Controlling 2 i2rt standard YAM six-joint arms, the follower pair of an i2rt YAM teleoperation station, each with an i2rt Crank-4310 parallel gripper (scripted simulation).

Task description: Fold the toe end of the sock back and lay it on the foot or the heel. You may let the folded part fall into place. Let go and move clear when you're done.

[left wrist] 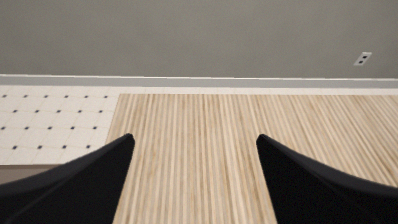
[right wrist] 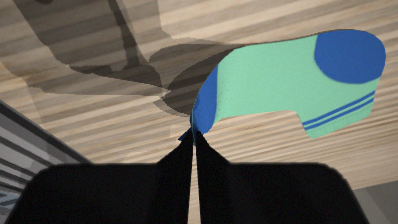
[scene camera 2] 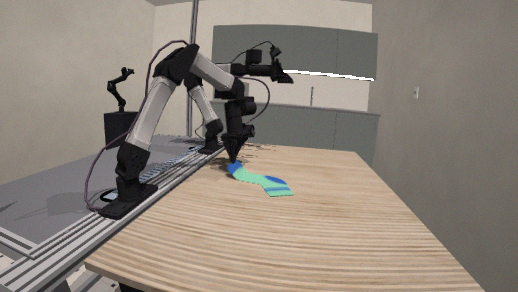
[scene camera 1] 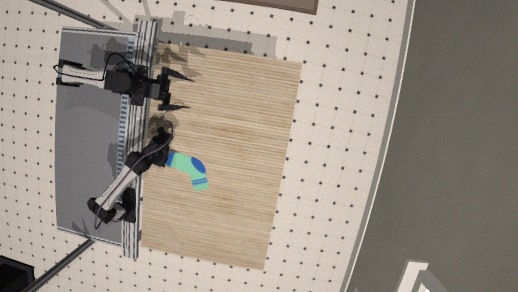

The pictures show: my left gripper, my right gripper and a mint-green sock.
My right gripper also shows in the right wrist view.
